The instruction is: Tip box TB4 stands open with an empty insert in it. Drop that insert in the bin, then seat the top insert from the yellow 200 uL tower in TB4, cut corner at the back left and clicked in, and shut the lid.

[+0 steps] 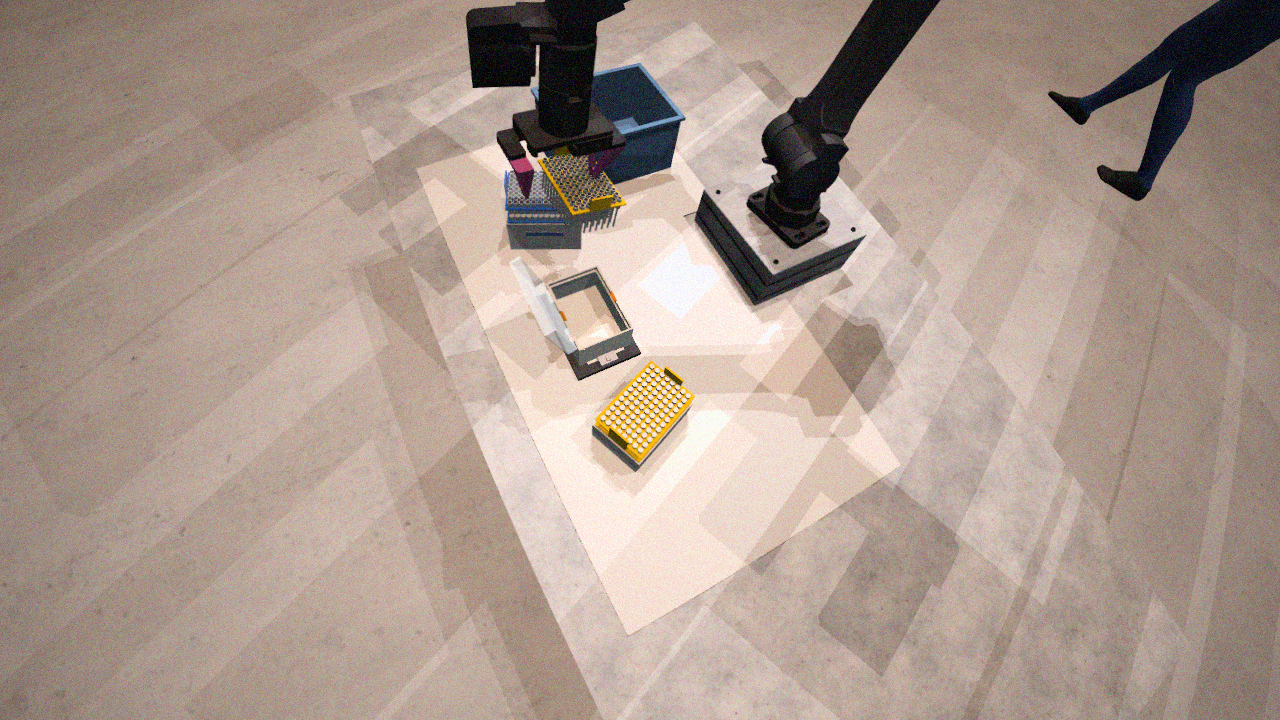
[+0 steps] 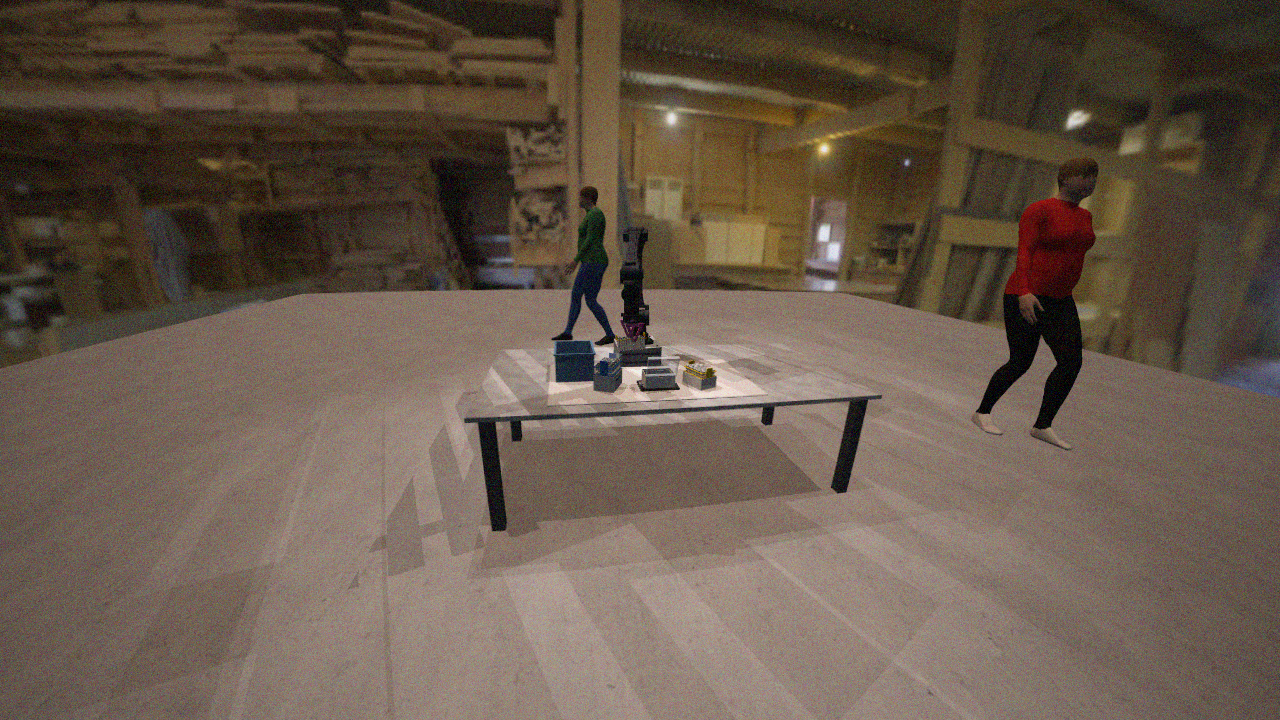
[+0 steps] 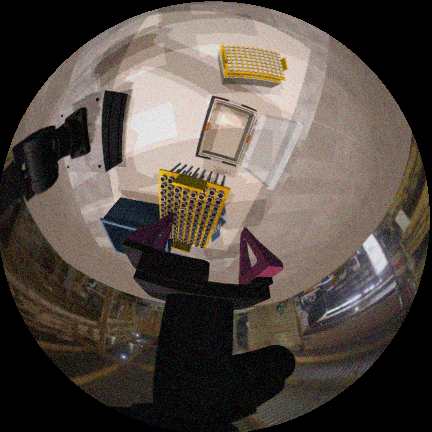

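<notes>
My gripper (image 1: pixel 563 167) (image 3: pixel 208 222) is open, its magenta fingers spread wide. A yellow insert with empty holes (image 1: pixel 582 183) (image 3: pixel 193 207) sits tilted between the open fingers, and neither finger presses on it. It hangs by the front wall of the blue bin (image 1: pixel 642 115) (image 3: pixel 125 220) (image 2: pixel 573 360), beside a blue tip tower (image 1: pixel 539 215). Tip box TB4 (image 1: pixel 605 357) (image 3: pixel 200 137) stands open on the mat with nothing inside, its clear lid (image 1: pixel 540 305) (image 3: pixel 272 147) swung out to the side. The yellow 200 uL tower (image 1: pixel 645 412) (image 3: pixel 252 64) stands in front of TB4.
The arm's dark base (image 1: pixel 776 242) (image 3: pixel 112 128) stands right of TB4. All of it sits on a table (image 2: pixel 805 393). A person in red (image 2: pixel 1042 295) and one in green (image 2: pixel 589 263) walk on the floor around it.
</notes>
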